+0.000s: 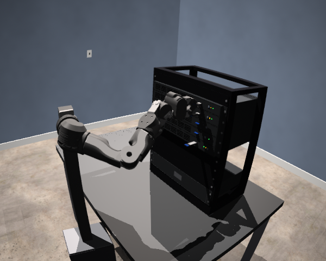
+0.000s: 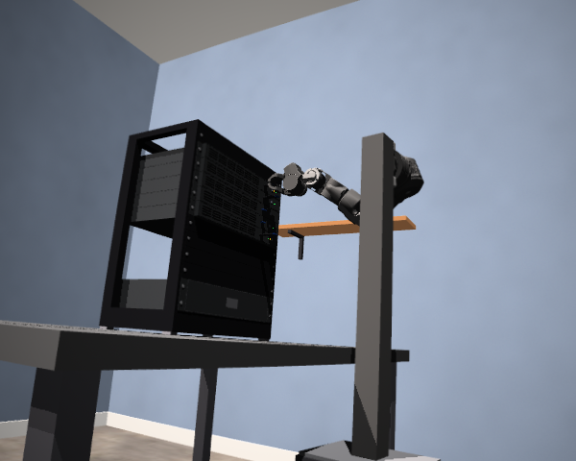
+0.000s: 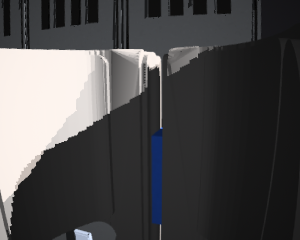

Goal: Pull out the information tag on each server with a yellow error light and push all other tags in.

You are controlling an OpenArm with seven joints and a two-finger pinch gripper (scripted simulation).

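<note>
Right now the blue information tag is 40 mm below my hand and 20 mm ahead of it. From my hand the other things lie so: base plate (770 mm below, 490 mm behind, 170 mm to the left).
</note>
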